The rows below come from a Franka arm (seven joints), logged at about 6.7 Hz.
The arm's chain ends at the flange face. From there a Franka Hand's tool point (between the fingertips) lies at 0.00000 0.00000 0.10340 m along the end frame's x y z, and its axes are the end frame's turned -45 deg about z.
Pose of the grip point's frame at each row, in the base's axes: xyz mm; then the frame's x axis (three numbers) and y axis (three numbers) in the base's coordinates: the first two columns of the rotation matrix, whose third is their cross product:
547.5 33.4 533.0 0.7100 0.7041 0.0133 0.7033 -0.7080 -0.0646
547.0 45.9 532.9 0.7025 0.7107 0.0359 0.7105 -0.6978 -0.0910
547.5 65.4 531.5 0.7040 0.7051 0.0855 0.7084 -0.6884 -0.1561
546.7 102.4 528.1 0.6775 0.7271 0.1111 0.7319 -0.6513 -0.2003
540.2 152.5 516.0 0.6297 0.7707 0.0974 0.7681 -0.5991 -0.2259
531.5 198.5 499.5 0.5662 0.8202 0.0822 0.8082 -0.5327 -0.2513
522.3 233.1 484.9 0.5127 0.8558 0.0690 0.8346 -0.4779 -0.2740
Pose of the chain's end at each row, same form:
551.2 27.7 636.2 0.9994 -0.0028 -0.0363 -0.0047 -0.9985 -0.0551
551.1 36.7 635.8 0.9991 0.0091 -0.0390 0.0057 -0.9960 -0.0897
552.8 47.8 633.3 0.9987 0.0118 -0.0499 0.0031 -0.9854 -0.1708
554.3 80.0 628.8 0.9966 0.0536 -0.0631 0.0385 -0.9747 -0.2202
552.2 130.1 616.2 0.9884 0.1213 -0.0909 0.0979 -0.9686 -0.2286
548.3 176.9 599.2 0.9718 0.2033 -0.1196 0.1711 -0.9566 -0.2358
543.1 212.6 584.1 0.9527 0.2672 -0.1450 0.2276 -0.9431 -0.2425

